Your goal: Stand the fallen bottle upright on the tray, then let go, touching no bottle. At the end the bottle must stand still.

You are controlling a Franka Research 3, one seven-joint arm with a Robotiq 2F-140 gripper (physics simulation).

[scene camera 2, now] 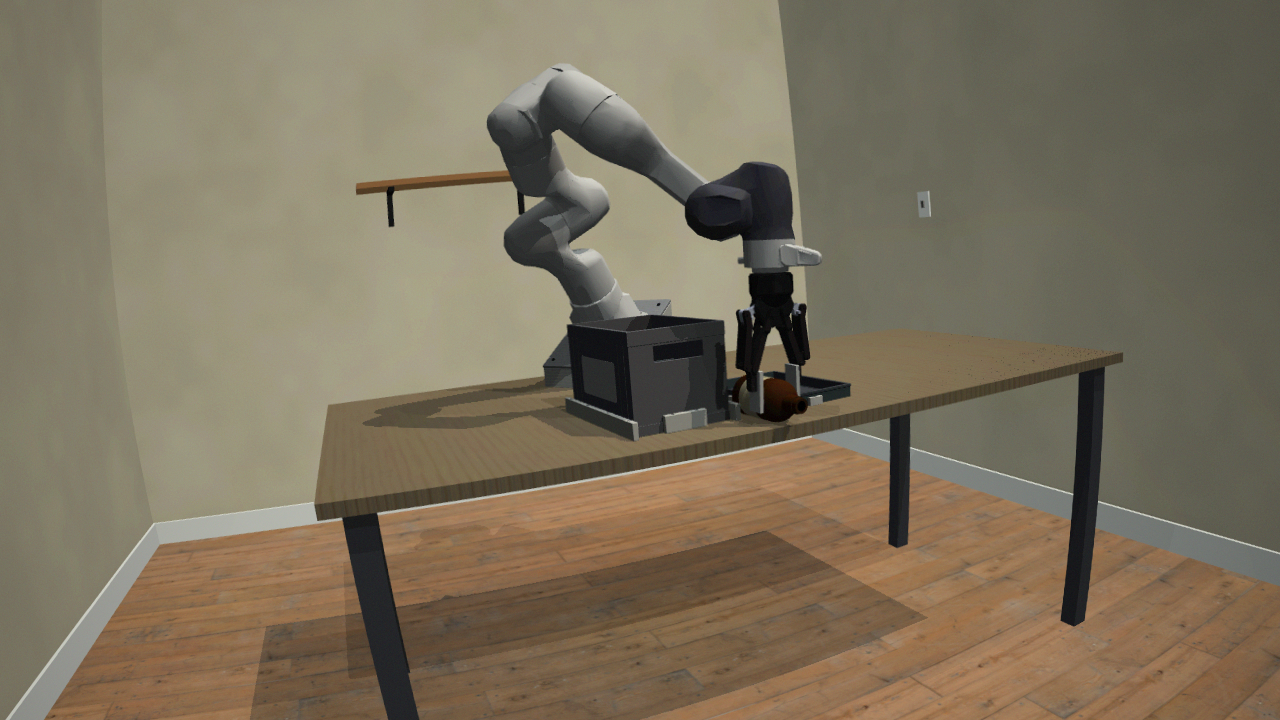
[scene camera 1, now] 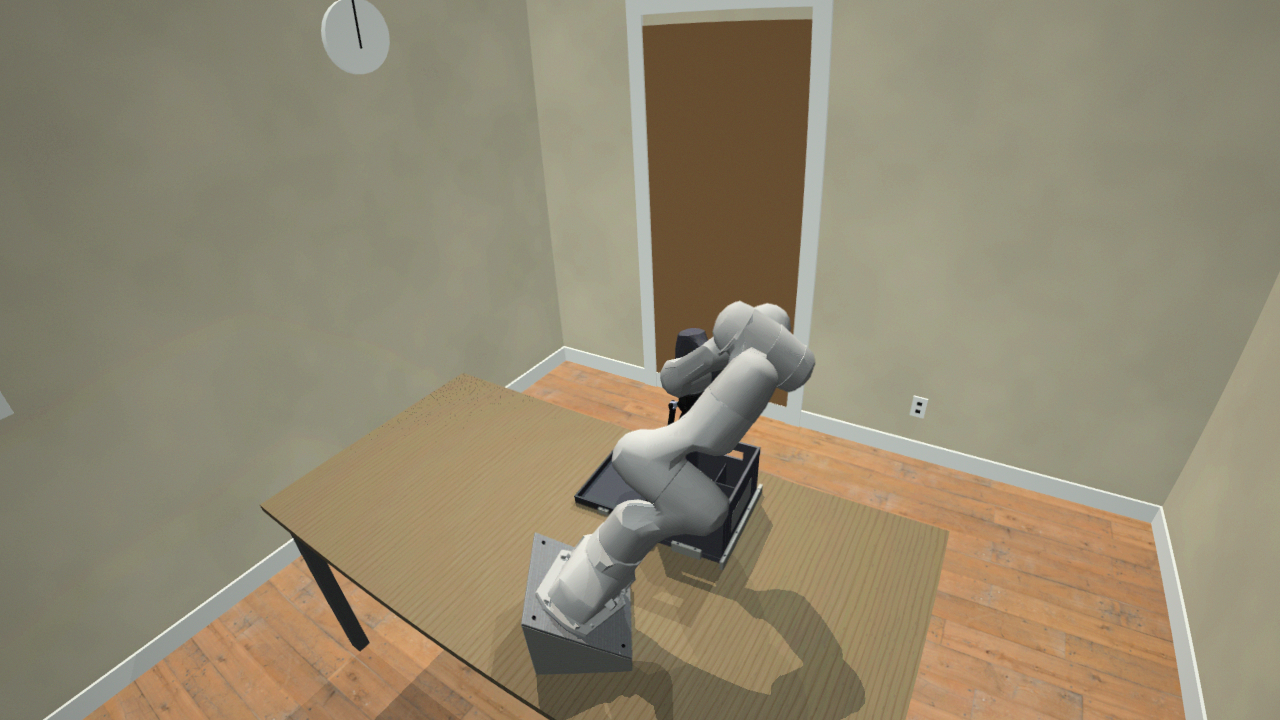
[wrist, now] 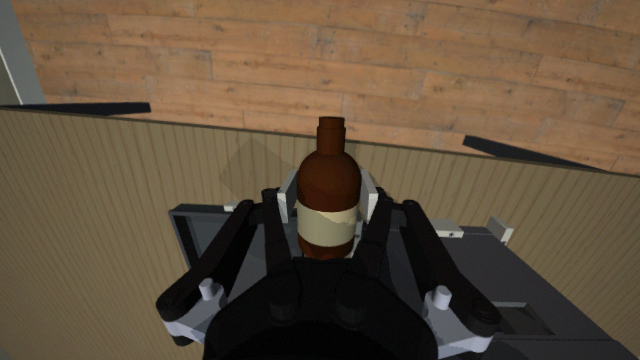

Scene:
brown bottle: scene camera 2; wrist
same spot on brown bottle: [scene camera 2: 781, 401] = [wrist: 344, 153]

